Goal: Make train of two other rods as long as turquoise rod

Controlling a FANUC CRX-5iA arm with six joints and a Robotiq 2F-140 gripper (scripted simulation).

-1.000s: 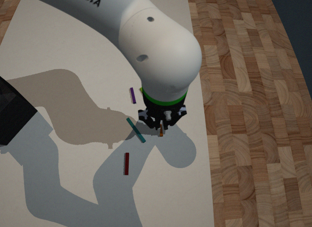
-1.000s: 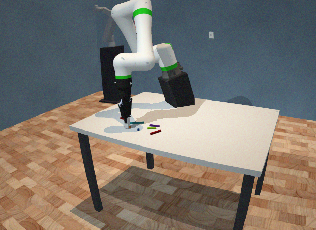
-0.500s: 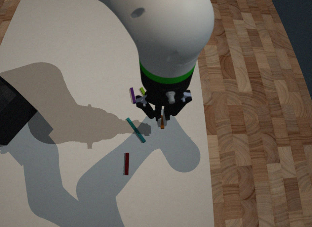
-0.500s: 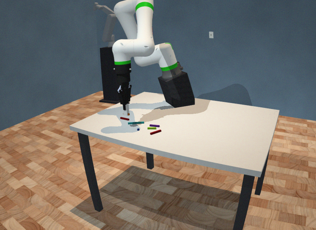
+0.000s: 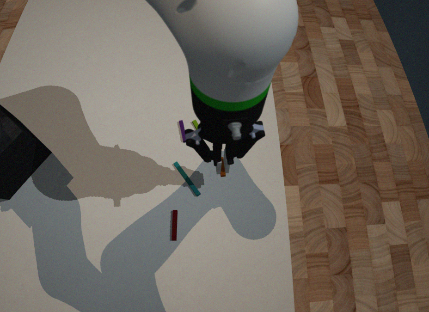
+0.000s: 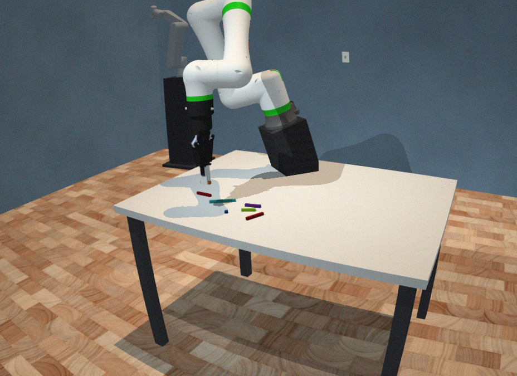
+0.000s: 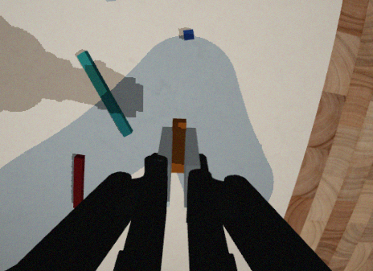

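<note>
Now: the turquoise rod 130 mm below my hand, 80 mm behind it and 10 mm to the left of it. Round my hand: lime rod (150 mm to the left, 130 mm below, 40 mm behind); small blue rod (130 mm below, 80 mm to the left, 10 mm ahead); orange rod (30 mm below).
</note>
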